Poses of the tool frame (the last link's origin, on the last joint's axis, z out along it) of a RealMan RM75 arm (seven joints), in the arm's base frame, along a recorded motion.
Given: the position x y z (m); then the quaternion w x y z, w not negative.
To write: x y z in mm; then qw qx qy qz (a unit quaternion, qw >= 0). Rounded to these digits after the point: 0 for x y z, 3 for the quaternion.
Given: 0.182, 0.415, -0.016, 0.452, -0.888, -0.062, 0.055
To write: 182, 415, -16, 0.452, -0.888, -0.062, 0.055
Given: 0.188, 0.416, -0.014, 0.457, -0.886, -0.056, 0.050
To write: 188, 416, -14, 0.457, -0.886, -0.056, 0.050
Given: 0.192, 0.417, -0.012, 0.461, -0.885, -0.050, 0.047
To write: 192, 417, -12, 0.461, -0.885, -0.050, 0.047
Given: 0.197, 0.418, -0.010, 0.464, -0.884, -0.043, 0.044
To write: 197, 418, -10, 0.464, -0.884, -0.043, 0.044
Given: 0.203, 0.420, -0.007, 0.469, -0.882, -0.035, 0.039
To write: 203, 420, -7, 0.469, -0.882, -0.035, 0.039
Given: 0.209, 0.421, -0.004, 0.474, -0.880, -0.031, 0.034
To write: 209, 421, -4, 0.474, -0.880, -0.031, 0.034
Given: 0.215, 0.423, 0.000, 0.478, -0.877, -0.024, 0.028
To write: 215, 423, 0, 0.478, -0.877, -0.024, 0.028
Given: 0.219, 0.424, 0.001, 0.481, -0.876, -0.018, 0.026
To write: 219, 424, 1, 0.481, -0.876, -0.018, 0.026
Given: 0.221, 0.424, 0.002, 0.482, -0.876, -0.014, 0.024
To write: 221, 424, 2, 0.482, -0.876, -0.014, 0.024
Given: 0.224, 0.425, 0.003, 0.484, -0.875, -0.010, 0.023
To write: 224, 425, 3, 0.484, -0.875, -0.010, 0.023
